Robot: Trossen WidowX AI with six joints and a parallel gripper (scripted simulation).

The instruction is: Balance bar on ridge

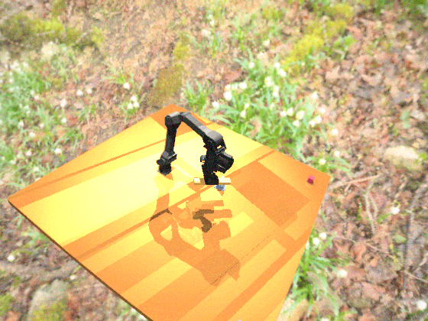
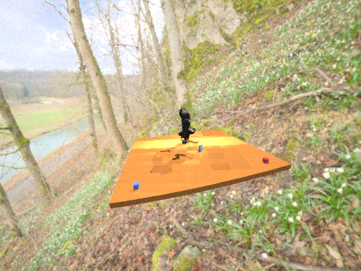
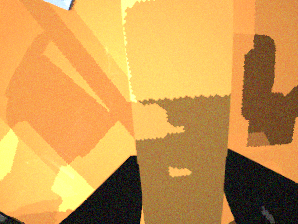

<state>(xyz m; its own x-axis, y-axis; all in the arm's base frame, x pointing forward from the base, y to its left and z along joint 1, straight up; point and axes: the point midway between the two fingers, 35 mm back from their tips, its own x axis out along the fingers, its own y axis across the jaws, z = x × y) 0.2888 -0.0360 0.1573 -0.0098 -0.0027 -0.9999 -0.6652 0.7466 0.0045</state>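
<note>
The bar is 20 mm to the left of my gripper tip and 20 mm ahead of it. Round my gripper tip: blue cube: 460 mm to the right, 450 mm ahead, 110 mm below; then red cube: 540 mm to the left, 450 mm ahead, 110 mm below.
</note>
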